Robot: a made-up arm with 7 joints.
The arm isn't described. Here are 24 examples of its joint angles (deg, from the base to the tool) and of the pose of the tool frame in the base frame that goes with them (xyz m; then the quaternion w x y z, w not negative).
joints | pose
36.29 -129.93 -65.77 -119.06 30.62 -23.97 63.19 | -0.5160 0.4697 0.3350 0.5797 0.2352 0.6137 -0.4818
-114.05 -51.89 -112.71 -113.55 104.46 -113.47 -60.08 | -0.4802 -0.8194 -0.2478 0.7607 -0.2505 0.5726 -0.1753
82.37 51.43 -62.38 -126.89 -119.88 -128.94 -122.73 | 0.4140 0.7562 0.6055 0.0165 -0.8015 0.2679 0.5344
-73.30 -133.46 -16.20 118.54 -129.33 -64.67 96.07 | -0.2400 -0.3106 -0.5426 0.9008 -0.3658 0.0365 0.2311
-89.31 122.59 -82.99 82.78 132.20 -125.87 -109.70 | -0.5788 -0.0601 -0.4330 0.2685 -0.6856 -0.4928 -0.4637
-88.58 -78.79 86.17 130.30 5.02 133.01 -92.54 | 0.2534 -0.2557 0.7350 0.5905 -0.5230 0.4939 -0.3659
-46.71 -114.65 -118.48 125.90 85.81 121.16 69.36 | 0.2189 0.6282 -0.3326 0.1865 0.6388 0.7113 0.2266
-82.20 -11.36 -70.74 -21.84 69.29 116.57 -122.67 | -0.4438 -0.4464 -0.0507 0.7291 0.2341 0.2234 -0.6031
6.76 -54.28 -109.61 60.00 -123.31 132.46 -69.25 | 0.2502 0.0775 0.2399 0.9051 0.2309 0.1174 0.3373
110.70 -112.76 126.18 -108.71 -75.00 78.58 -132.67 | -0.5033 -0.2140 -0.1103 0.3006 -0.2970 -0.7581 0.4967
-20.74 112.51 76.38 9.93 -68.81 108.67 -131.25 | -0.1858 0.1922 -0.1528 0.2358 -0.2702 -0.7642 -0.5361
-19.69 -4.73 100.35 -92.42 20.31 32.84 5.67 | -0.2225 -0.2321 -0.2663 0.0882 -0.7897 -0.5296 -0.2968
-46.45 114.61 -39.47 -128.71 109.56 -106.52 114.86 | 0.1933 0.5766 0.1009 0.6149 0.6906 0.0351 -0.3790
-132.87 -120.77 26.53 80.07 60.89 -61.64 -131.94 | 0.0171 -0.0380 0.0971 0.3360 0.6993 -0.2747 -0.5680
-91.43 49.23 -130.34 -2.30 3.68 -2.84 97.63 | 0.0908 -0.2870 -0.0093 0.5221 -0.6910 -0.1140 0.4867
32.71 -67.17 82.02 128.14 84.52 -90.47 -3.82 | -0.1186 -0.5599 -0.0474 0.5964 -0.0194 -0.6530 -0.4664
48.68 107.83 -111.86 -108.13 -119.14 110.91 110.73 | 0.5683 0.5137 0.2059 0.5888 0.3715 0.6101 0.3782
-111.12 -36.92 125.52 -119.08 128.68 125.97 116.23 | -0.6385 -0.2574 0.4284 0.5386 0.6720 -0.2501 -0.4425
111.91 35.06 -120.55 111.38 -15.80 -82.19 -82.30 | -0.4784 0.0161 0.0940 0.3230 0.2012 0.6440 0.6637
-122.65 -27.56 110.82 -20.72 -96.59 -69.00 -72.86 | 0.2540 -0.2726 0.4326 0.6889 -0.5943 0.0374 0.4133
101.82 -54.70 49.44 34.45 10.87 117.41 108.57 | -0.1079 -0.0080 0.2940 0.3439 0.3328 0.3413 -0.8090
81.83 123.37 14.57 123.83 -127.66 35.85 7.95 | -0.3238 -0.0591 0.2896 0.3428 -0.8947 -0.2011 0.2037
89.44 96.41 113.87 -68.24 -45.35 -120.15 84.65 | 0.4938 0.0800 -0.2006 0.1697 -0.8259 -0.4320 0.3200
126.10 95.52 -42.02 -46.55 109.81 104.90 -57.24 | 0.4877 0.0113 0.5195 0.4921 -0.7902 0.2282 -0.2850
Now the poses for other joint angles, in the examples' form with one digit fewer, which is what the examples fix.
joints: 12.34 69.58 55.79 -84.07 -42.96 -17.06 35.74
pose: 0.378 -0.284 0.090 0.263 0.350 -0.845 -0.307
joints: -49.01 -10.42 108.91 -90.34 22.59 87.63 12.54
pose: -0.275 -0.473 -0.306 0.310 0.803 0.435 -0.265
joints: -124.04 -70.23 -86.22 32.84 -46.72 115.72 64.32
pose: -0.111 -0.018 0.109 0.621 -0.396 -0.306 -0.603
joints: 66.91 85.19 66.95 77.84 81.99 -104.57 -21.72
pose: -0.386 0.209 -0.313 0.433 0.457 0.675 0.385
